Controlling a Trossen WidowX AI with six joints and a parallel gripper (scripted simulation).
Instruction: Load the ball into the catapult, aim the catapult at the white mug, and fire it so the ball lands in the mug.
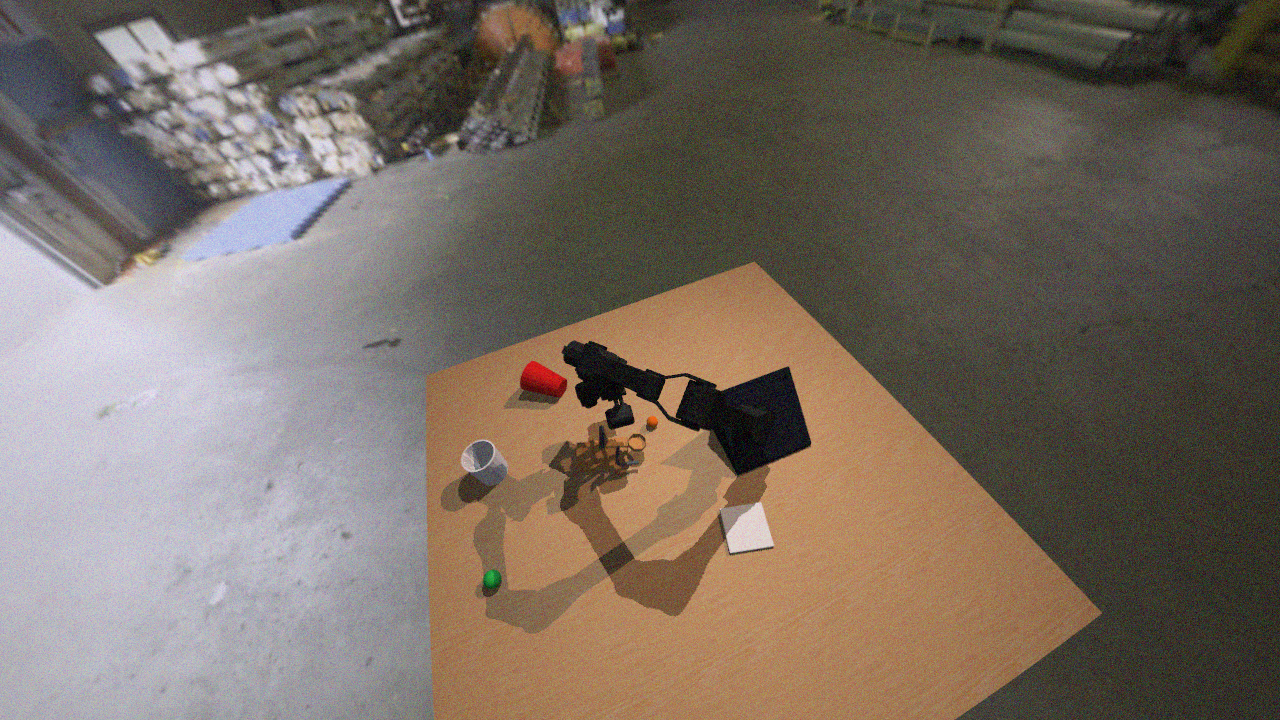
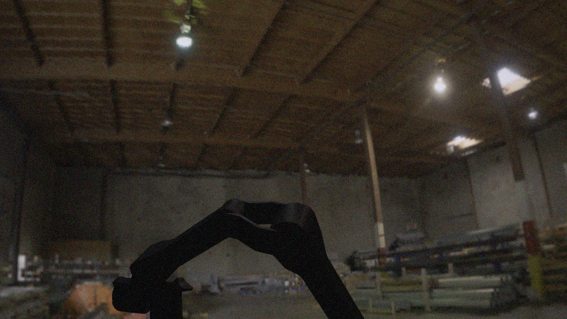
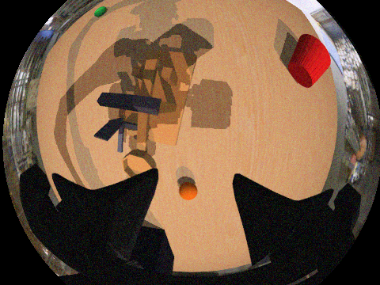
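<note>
Now: the orange ball 9 cm below my gripper tip, 8 cm behind it and 1 cm to the left of it. From my gripper tip the other things lie so: white mug (38 cm ahead, 8 cm below, 2 cm to the right); wooden catapult (8 cm to the left, 6 cm below, 4 cm ahead); white flat square (36 cm to the left, 18 cm behind, 10 cm below).
</note>
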